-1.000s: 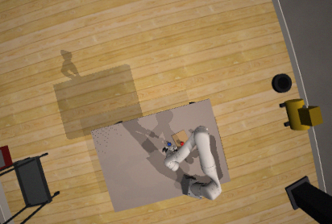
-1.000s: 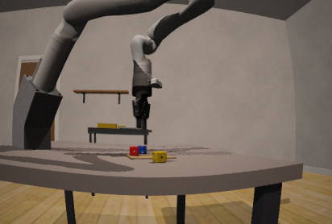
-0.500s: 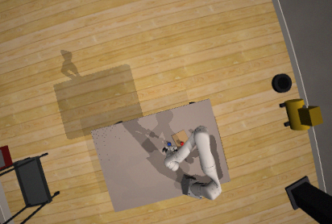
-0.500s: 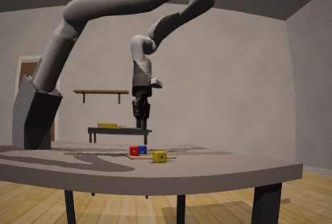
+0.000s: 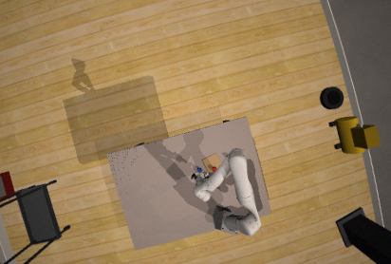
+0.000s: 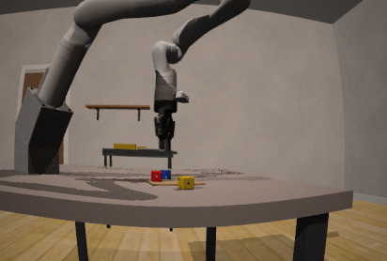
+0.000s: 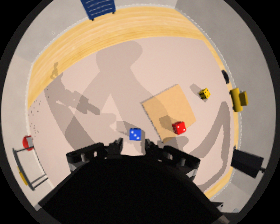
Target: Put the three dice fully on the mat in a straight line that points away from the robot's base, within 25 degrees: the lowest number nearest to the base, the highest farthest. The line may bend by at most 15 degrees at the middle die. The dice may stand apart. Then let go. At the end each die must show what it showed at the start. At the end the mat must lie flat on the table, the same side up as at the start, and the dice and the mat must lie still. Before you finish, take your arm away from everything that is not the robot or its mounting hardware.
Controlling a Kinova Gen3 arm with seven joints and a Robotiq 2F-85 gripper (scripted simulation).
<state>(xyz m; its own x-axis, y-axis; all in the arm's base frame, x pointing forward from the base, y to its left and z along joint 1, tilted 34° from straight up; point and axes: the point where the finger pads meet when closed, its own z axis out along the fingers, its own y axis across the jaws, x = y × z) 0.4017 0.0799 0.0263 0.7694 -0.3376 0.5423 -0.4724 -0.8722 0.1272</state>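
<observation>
The blue die is 9 cm below my hand. Also, from my hand: yellow die: 1 cm behind, 28 cm to the right, 9 cm below; red die: 5 cm behind, 12 cm to the right, 9 cm below; tan mat: 13 cm to the right, 11 cm below.
</observation>
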